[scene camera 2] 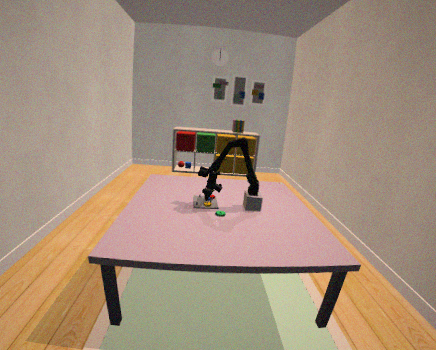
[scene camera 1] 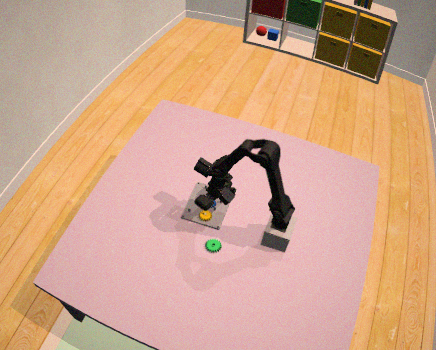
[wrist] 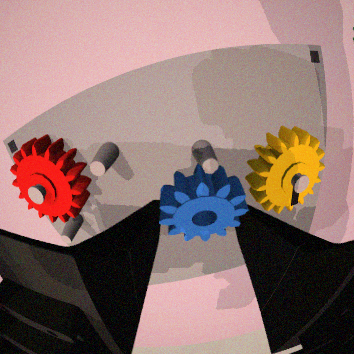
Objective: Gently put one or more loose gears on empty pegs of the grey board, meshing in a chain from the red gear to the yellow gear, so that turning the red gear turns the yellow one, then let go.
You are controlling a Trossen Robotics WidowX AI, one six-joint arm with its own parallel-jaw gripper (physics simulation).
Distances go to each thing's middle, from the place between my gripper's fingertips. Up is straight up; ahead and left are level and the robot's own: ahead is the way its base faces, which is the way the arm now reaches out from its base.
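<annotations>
Distances counted from my hand: grey board [scene camera 1: 218, 215], 2 cm below and 1 cm ahead; blue gear [wrist: 202, 203], 1 cm above and 1 cm behind; yellow gear [wrist: 294, 150], 1 cm below, 1 cm behind and 6 cm to the left; red gear [wrist: 39, 161], 1 cm below, 3 cm behind and 8 cm to the right.
</annotations>
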